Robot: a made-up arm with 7 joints. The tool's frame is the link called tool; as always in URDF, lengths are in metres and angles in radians. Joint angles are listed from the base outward.
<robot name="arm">
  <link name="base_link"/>
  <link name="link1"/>
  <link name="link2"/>
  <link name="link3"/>
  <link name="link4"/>
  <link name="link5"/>
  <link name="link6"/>
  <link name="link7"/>
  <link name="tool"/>
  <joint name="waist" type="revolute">
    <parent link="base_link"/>
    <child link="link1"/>
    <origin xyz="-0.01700 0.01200 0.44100" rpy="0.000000 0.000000 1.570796"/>
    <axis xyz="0 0 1"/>
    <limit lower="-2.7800" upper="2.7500"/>
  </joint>
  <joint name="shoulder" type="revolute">
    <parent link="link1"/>
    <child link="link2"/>
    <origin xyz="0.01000 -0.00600 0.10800" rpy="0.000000 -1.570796 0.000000"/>
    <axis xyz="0 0 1"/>
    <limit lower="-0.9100" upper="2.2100"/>
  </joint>
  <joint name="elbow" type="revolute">
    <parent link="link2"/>
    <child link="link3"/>
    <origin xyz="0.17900 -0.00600 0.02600" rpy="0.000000 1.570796 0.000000"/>
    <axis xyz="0 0 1"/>
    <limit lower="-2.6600" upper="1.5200"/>
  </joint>
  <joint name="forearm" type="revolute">
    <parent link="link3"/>
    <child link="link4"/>
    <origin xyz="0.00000 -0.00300 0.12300" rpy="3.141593 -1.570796 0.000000"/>
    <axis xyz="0 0 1"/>
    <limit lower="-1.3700" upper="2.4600"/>
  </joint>
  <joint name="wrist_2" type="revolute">
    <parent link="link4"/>
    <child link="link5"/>
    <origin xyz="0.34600 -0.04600 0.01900" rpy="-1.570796 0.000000 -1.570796"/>
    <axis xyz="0 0 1"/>
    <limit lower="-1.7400" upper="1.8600"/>
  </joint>
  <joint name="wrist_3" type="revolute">
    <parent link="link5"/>
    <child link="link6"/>
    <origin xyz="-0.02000 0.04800 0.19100" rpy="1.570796 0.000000 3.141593"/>
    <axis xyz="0 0 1"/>
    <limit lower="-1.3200" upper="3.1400"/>
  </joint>
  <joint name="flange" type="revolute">
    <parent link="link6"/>
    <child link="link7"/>
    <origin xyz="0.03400 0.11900 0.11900" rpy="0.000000 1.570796 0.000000"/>
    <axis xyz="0 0 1"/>
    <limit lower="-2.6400" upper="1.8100"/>
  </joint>
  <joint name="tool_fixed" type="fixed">
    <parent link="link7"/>
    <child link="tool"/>
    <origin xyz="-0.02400 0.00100 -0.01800" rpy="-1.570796 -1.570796 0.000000"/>
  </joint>
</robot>
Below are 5 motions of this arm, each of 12 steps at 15 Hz.
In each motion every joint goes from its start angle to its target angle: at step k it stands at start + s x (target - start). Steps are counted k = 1, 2, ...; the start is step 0. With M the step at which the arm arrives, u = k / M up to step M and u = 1 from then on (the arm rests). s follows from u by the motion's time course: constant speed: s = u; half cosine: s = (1 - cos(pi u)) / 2; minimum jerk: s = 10 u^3 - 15 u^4 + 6 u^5.
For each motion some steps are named. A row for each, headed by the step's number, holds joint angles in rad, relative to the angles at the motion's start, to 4 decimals.
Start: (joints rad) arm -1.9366 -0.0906 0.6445 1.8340 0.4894 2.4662 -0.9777
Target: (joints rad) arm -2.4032 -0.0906 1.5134 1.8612 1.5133 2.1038 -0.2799
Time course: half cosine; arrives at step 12
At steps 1, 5, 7, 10, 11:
1: -0.0079 0.0000 0.0148 0.0005 0.0174 -0.0062 0.0119
5: -0.1729 0.0000 0.3220 0.0101 0.3794 -0.1343 0.2586
7: -0.2937 0.0000 0.5469 0.0171 0.6445 -0.2281 0.4392
10: -0.4353 0.0000 0.8107 0.0254 0.9553 -0.3381 0.6511
11: -0.4587 0.0000 0.8541 0.0267 1.0065 -0.3562 0.6859

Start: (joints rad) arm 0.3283 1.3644 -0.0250 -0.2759 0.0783 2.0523 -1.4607
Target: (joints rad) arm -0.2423 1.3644 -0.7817 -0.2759 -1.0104 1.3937 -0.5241
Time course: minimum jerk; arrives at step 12
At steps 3, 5, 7, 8, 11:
3: -0.0591 0.0000 -0.0783 0.0000 -0.1127 -0.0682 0.0970
5: -0.1978 0.0000 -0.2623 0.0000 -0.3774 -0.2283 0.3246
7: -0.3728 0.0000 -0.4944 0.0000 -0.7113 -0.4303 0.6120
8: -0.4508 0.0000 -0.5979 0.0000 -0.8602 -0.5204 0.7400
11: -0.5677 0.0000 -0.7529 0.0000 -1.0832 -0.6552 0.9318

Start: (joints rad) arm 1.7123 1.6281 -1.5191 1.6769 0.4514 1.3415 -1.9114
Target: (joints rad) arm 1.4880 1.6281 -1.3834 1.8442 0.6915 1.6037 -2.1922
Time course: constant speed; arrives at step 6
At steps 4, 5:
4: -0.1495 0.0000 0.0905 0.1115 0.1601 0.1748 -0.1872
5: -0.1869 0.0000 0.1131 0.1394 0.2001 0.2185 -0.2340

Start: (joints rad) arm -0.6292 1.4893 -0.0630 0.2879 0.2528 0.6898 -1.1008
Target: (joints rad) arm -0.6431 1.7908 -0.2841 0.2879 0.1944 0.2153 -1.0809
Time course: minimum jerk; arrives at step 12
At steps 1, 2, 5, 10, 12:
1: -0.0001 0.0015 -0.0011 0.0000 -0.0003 -0.0024 0.0001
2: -0.0005 0.0107 -0.0078 0.0000 -0.0021 -0.0168 0.0007
5: -0.0048 0.1045 -0.0766 0.0000 -0.0202 -0.1645 0.0069
10: -0.0134 0.2908 -0.2133 0.0000 -0.0563 -0.4577 0.0192
12: -0.0139 0.3015 -0.2211 0.0000 -0.0584 -0.4745 0.0199

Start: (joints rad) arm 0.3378 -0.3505 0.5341 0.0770 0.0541 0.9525 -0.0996
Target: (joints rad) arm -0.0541 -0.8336 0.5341 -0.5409 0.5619 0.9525 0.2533
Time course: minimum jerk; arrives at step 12
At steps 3, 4, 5, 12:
3: -0.0406 -0.0500 0.0000 -0.0640 0.0526 0.0000 0.0365
4: -0.0823 -0.1014 0.0000 -0.1297 0.1066 0.0000 0.0741
5: -0.1358 -0.1675 0.0000 -0.2142 0.1760 0.0000 0.1223
12: -0.3919 -0.4831 0.0000 -0.6179 0.5078 0.0000 0.3529

